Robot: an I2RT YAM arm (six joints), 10 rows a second.
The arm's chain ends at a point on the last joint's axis. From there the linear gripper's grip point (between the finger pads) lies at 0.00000 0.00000 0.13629 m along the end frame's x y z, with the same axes.
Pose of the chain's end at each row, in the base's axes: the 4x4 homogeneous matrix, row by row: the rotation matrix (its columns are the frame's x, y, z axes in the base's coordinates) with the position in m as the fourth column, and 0 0 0 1 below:
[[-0.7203, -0.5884, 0.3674, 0.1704], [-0.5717, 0.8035, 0.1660, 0.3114], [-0.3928, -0.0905, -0.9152, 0.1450], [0, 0, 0, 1]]
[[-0.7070, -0.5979, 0.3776, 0.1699], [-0.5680, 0.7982, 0.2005, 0.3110], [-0.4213, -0.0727, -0.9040, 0.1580], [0, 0, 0, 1]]
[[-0.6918, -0.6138, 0.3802, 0.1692], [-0.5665, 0.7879, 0.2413, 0.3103], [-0.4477, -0.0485, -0.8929, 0.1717], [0, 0, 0, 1]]
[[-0.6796, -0.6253, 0.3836, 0.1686], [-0.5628, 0.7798, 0.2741, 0.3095], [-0.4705, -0.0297, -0.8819, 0.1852], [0, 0, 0, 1]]
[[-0.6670, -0.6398, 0.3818, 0.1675], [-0.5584, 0.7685, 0.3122, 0.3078], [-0.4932, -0.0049, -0.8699, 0.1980], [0, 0, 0, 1]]
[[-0.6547, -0.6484, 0.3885, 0.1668], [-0.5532, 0.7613, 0.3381, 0.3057], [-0.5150, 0.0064, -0.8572, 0.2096], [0, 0, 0, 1]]
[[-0.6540, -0.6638, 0.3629, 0.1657], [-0.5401, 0.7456, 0.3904, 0.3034], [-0.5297, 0.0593, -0.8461, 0.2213], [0, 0, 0, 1]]
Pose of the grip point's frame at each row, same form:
[[-0.7203, -0.5884, 0.3674, 0.2205], [-0.5717, 0.8035, 0.1660, 0.3340], [-0.3928, -0.0905, -0.9152, 0.0203], [0, 0, 0, 1]]
[[-0.7070, -0.5979, 0.3776, 0.2214], [-0.5680, 0.7982, 0.2005, 0.3383], [-0.4213, -0.0727, -0.9040, 0.0348], [0, 0, 0, 1]]
[[-0.6918, -0.6138, 0.3802, 0.2210], [-0.5665, 0.7879, 0.2413, 0.3432], [-0.4477, -0.0485, -0.8929, 0.0500], [0, 0, 0, 1]]
[[-0.6796, -0.6253, 0.3836, 0.2209], [-0.5628, 0.7798, 0.2741, 0.3469], [-0.4705, -0.0297, -0.8819, 0.0650], [0, 0, 0, 1]]
[[-0.6670, -0.6398, 0.3818, 0.2195], [-0.5584, 0.7685, 0.3122, 0.3503], [-0.4932, -0.0049, -0.8699, 0.0794], [0, 0, 0, 1]]
[[-0.6547, -0.6484, 0.3885, 0.2197], [-0.5532, 0.7613, 0.3381, 0.3518], [-0.5150, 0.0064, -0.8572, 0.0928], [0, 0, 0, 1]]
[[-0.6540, -0.6638, 0.3629, 0.2152], [-0.5401, 0.7456, 0.3904, 0.3566], [-0.5297, 0.0593, -0.8461, 0.1060], [0, 0, 0, 1]]

